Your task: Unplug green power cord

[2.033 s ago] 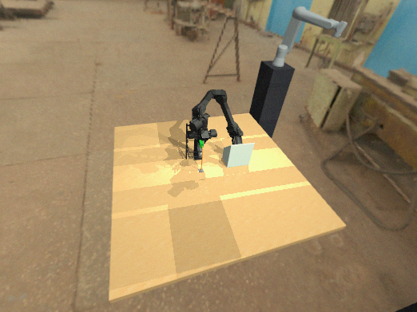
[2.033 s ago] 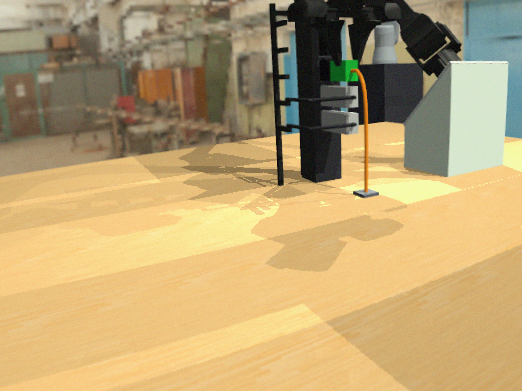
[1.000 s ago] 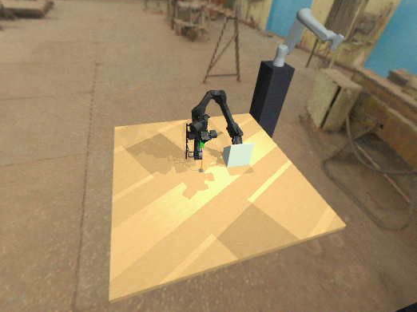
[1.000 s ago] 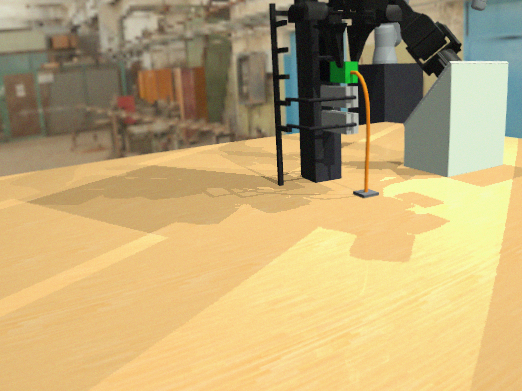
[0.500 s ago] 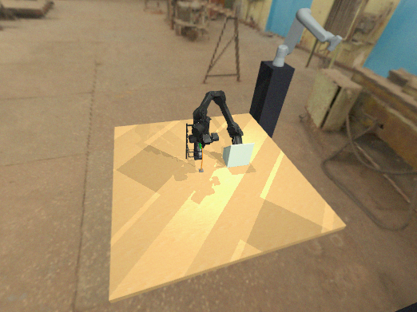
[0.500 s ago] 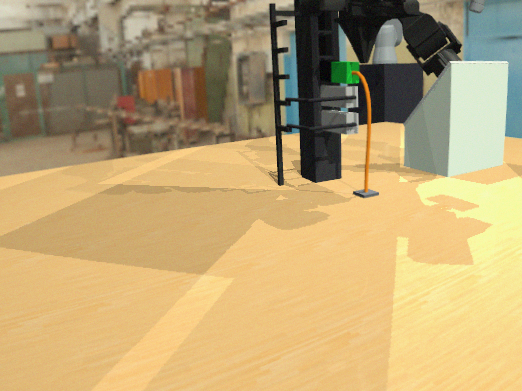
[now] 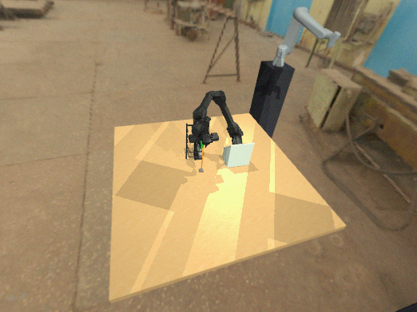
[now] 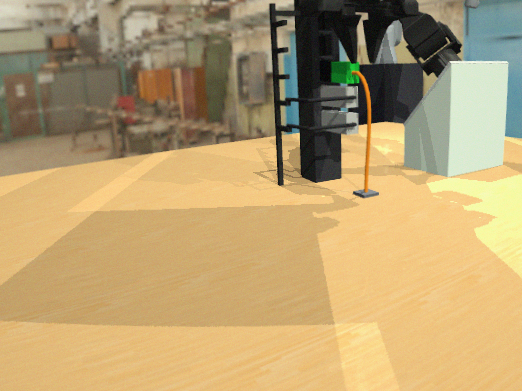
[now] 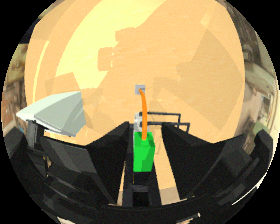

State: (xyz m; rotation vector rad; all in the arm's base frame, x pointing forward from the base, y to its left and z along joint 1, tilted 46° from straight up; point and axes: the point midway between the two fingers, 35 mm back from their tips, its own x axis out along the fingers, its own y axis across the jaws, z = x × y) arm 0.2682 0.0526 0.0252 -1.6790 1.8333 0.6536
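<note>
The green plug lies 7 cm to the right of my gripper tip. From my gripper tip the other things lie so: grey foot: 21 cm below.
</note>
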